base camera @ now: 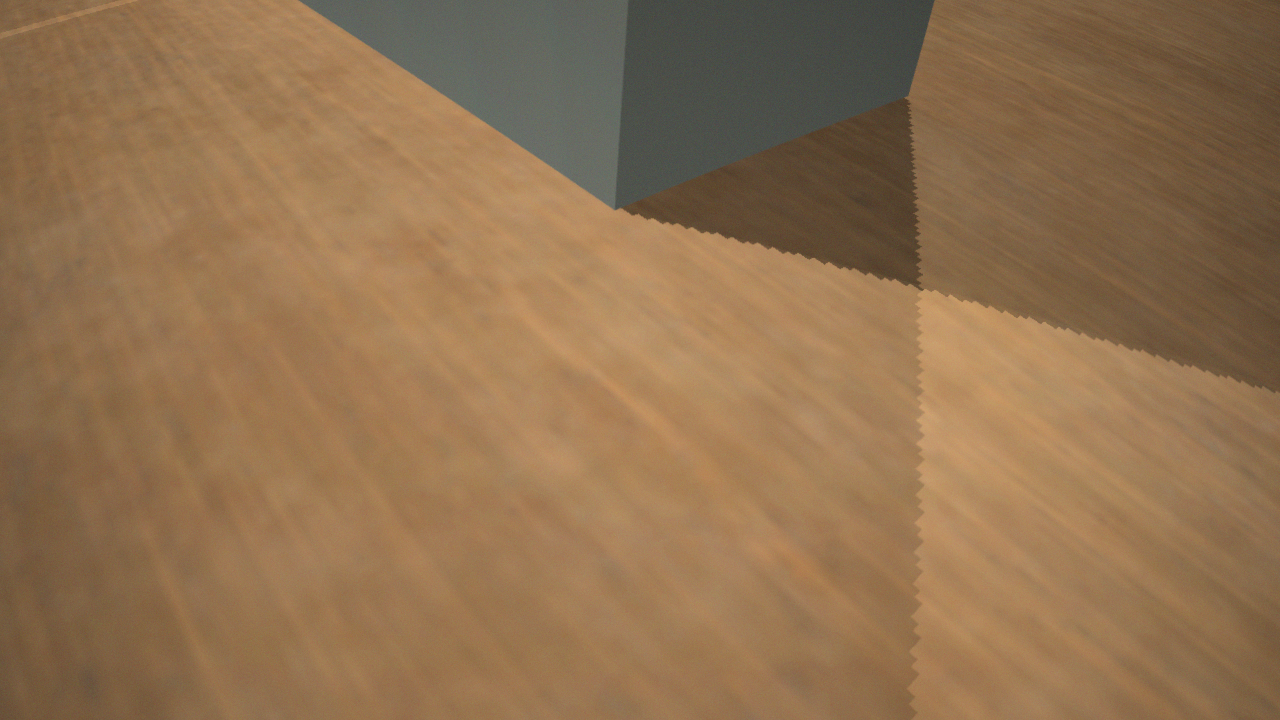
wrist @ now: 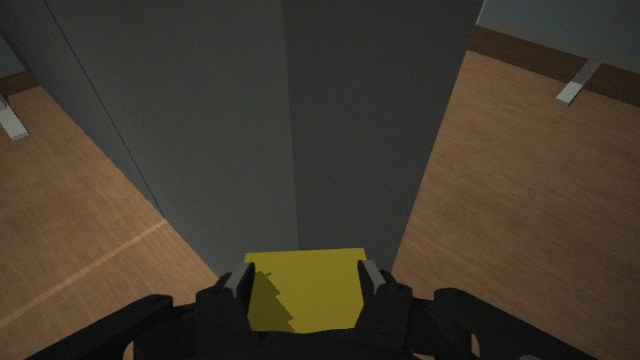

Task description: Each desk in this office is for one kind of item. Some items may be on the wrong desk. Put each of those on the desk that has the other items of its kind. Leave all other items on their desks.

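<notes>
My gripper is shut on a yellow item with a flat face, at the bottom middle of the wrist view. One finger presses on its left side and one on its right side. A jagged shadow falls on the left part of the yellow face. The lower part of the item is hidden by the gripper, so what kind of item it is cannot be told. No desk top with items shows in either view.
A tall grey block-like body stands on the wooden floor, one vertical corner towards me. Pale feet stand on the floor at right and left, near the wall's dark skirting.
</notes>
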